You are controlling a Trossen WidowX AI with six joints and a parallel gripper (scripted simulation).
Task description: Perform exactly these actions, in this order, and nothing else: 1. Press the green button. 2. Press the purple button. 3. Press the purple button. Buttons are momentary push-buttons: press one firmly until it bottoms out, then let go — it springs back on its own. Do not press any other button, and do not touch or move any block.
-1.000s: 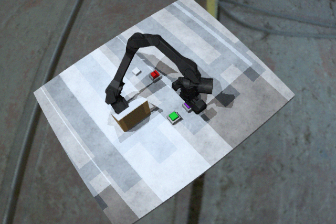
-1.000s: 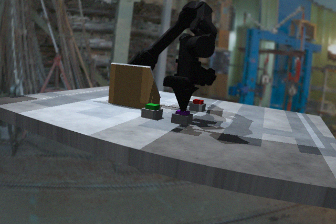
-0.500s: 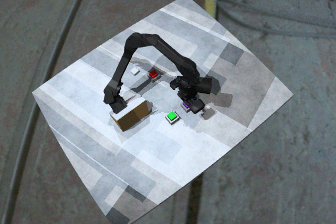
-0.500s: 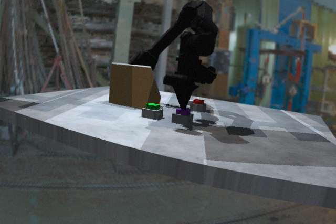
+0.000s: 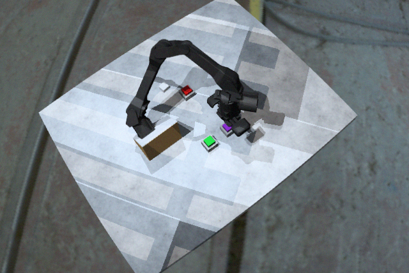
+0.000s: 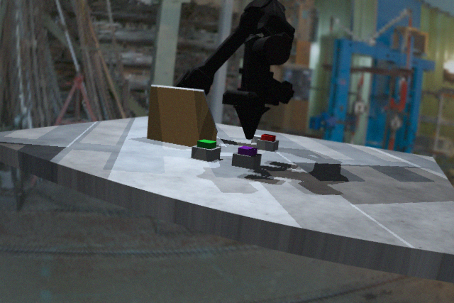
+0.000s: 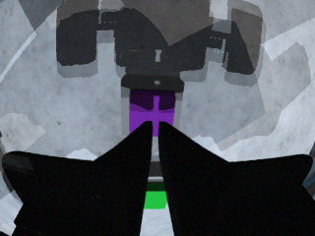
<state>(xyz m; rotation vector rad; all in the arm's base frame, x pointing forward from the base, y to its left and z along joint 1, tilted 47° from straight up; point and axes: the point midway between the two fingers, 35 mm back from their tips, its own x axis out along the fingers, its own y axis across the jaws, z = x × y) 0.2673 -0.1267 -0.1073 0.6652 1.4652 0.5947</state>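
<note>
The purple button lies 3 cm below my gripper tip. Round my gripper tip: green button (10 cm behind, 3 cm below); then red button (24 cm to the left, 3 cm below, 2 cm behind); then small white block (33 cm to the left, 8 cm behind, 5 cm below).
</note>
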